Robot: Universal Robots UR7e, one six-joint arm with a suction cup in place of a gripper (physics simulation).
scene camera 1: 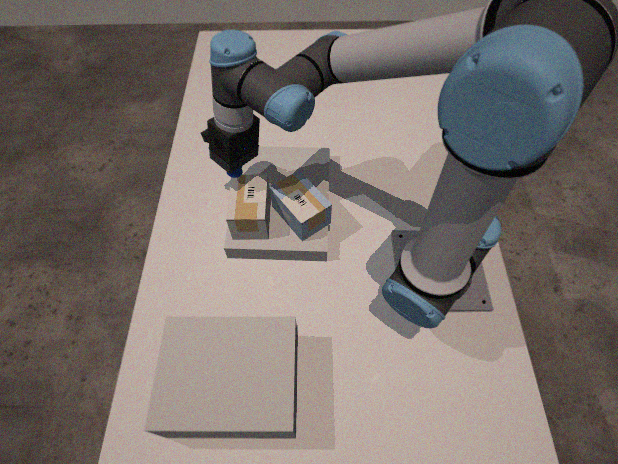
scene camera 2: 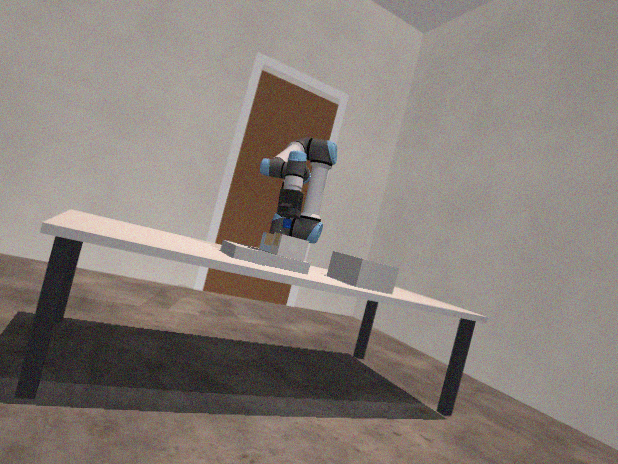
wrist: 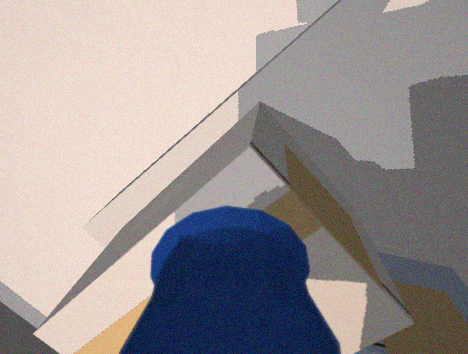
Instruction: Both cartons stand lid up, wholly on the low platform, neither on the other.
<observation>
My suction cup (wrist: 225, 273) carries nothing. The cup hangs 10 cm from the middle of a carton (scene camera 1: 248, 213), above it. A carton (scene camera 1: 302, 206) rests on a low grey platform (scene camera 2: 238, 251).
The low grey platform also shows in the wrist view (wrist: 369, 98).
</observation>
